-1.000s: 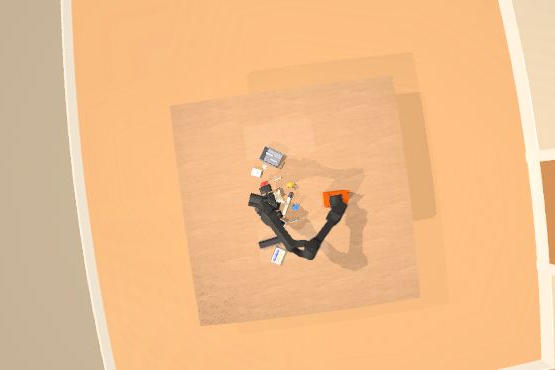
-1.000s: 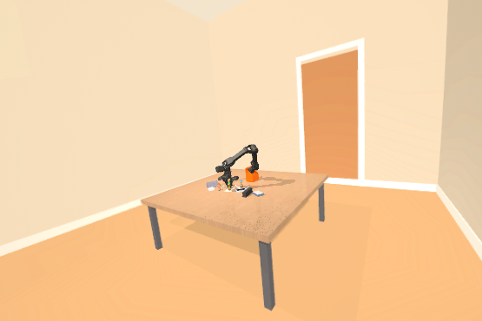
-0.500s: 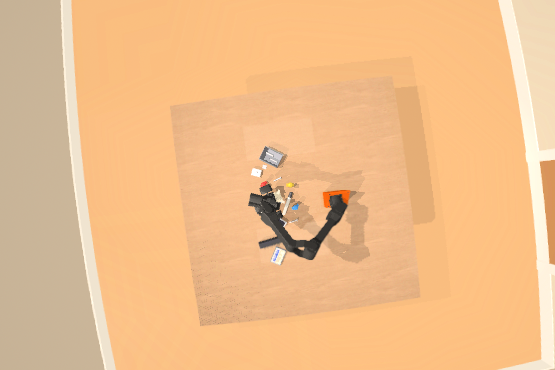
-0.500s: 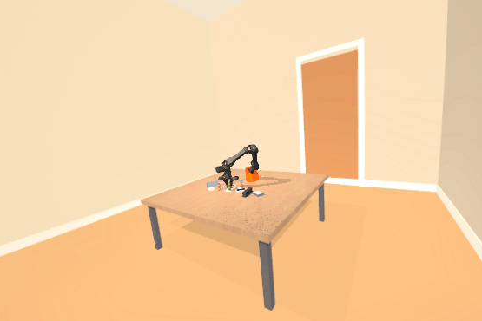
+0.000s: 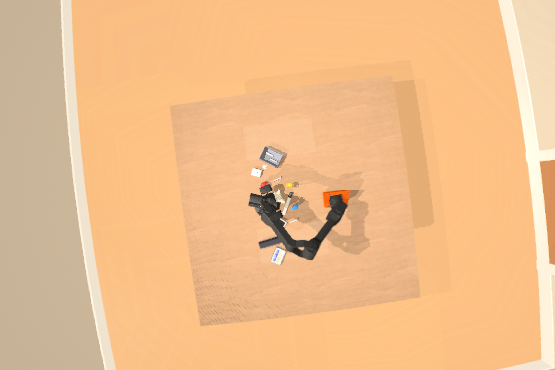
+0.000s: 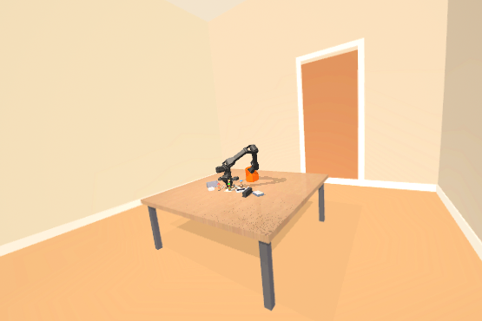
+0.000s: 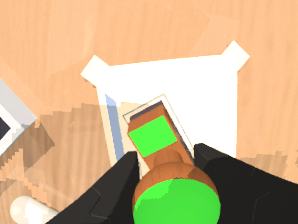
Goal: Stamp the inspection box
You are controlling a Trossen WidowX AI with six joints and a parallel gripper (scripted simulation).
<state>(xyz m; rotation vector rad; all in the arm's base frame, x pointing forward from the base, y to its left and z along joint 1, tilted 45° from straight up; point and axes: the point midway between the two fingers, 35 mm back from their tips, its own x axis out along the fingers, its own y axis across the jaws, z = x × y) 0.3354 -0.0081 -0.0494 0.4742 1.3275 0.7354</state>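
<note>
Right now the white card is 20 mm below my gripper tip, 10 mm to the right of it and 10 mm behind it. Also, from my gripper tip: ink pad (120 mm to the left, 20 mm below, 10 mm behind); then white cylinder (90 mm behind, 10 mm to the left, 10 mm below); then red stamp (100 mm to the right, 20 mm ahead).
</note>
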